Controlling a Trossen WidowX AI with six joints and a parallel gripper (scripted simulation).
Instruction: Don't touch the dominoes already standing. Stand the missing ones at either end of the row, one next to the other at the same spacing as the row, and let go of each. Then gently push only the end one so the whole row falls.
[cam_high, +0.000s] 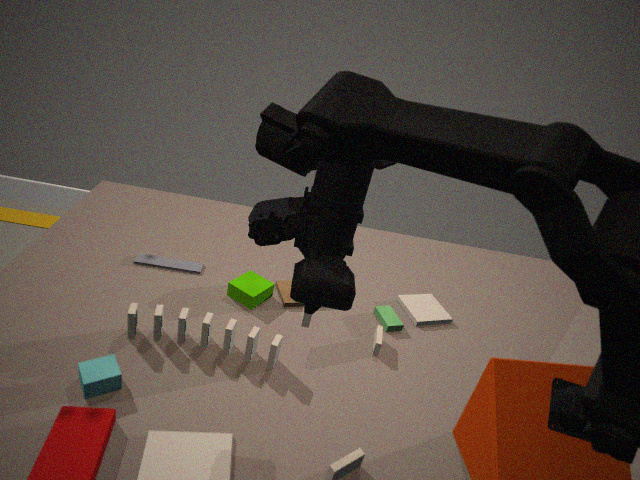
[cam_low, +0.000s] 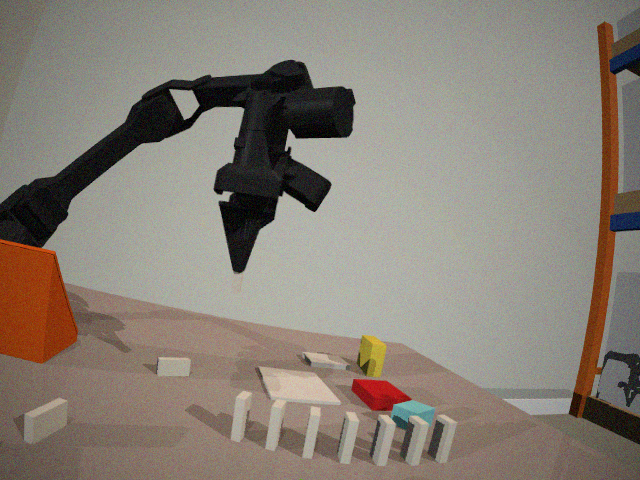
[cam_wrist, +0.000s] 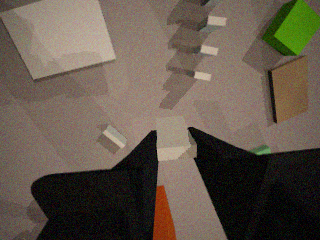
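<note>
The light green piece lies 16 cm behind my gripper tip, 23 cm to the right of it and 16 cm below it. Also, from my gripper tip: green block (10 cm ahead, 22 cm to the right, 16 cm below); cyan block (25 cm ahead, 3 cm to the left, 16 cm below); white sheet (10 cm ahead, 16 cm to the left, 17 cm below).
</note>
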